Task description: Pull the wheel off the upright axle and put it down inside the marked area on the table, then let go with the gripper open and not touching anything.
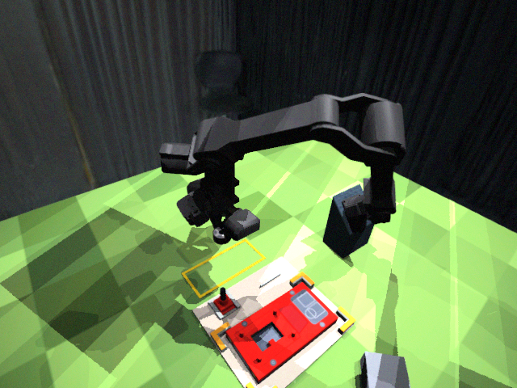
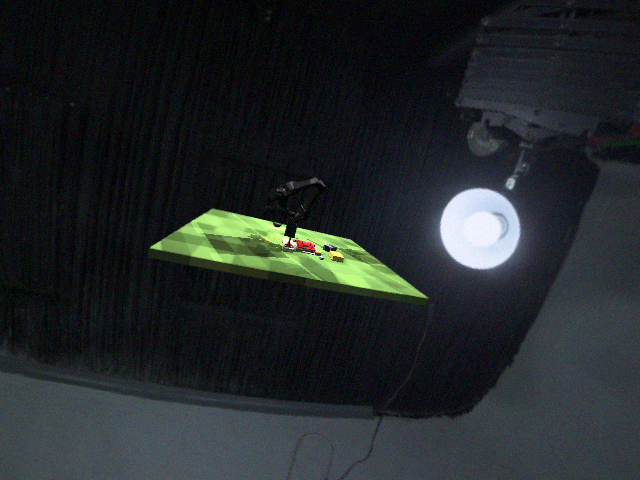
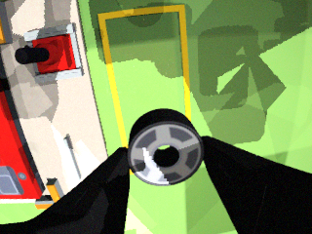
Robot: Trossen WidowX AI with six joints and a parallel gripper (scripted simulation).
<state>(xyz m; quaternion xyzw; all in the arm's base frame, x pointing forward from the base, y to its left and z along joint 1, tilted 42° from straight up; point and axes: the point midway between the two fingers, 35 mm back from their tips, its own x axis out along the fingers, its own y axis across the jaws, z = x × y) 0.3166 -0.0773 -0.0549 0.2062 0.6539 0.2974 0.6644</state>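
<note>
Now: gripper tip 10 cm to the right of the black axle, 7 cm above it and 5 cm short of it. The rest, counted from my gripper tip: grey block 38 cm to the left, 12 cm behind, 9 cm below; wheel right at my gripper tip.
</note>
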